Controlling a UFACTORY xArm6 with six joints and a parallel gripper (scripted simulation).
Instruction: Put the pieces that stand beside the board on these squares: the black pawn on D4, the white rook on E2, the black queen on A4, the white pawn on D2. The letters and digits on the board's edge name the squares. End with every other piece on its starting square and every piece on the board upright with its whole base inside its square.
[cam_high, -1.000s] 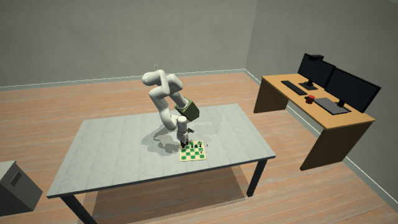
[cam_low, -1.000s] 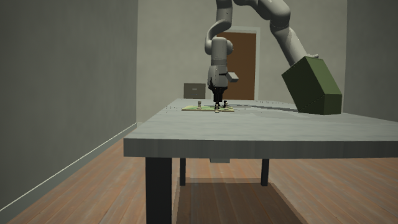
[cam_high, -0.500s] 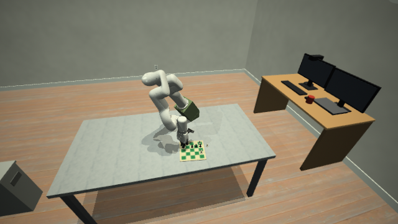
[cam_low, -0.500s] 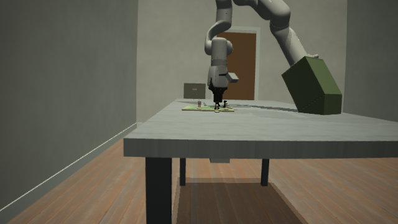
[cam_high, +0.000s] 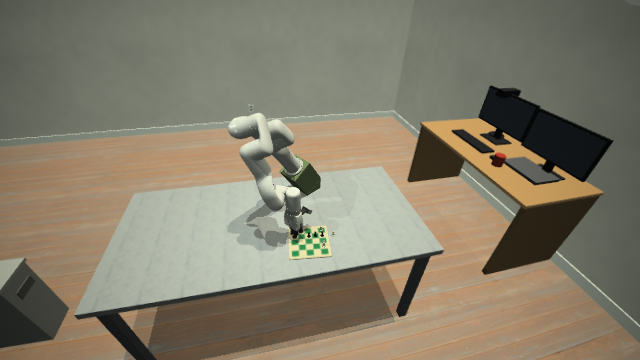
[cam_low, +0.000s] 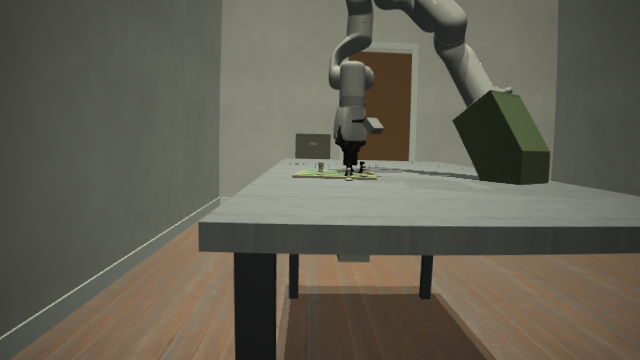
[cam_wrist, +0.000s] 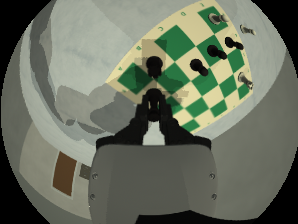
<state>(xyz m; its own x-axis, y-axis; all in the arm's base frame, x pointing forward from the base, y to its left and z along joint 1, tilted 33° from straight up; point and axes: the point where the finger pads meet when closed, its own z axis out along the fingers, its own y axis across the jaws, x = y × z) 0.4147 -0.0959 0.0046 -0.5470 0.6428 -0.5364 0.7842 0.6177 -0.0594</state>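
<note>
Right now my hand is 10 mm above the black queen. Round my hand: chessboard: 50 mm ahead, 70 mm to the left, 40 mm below; then white rook: 100 mm ahead, 140 mm to the left, 20 mm below.
</note>
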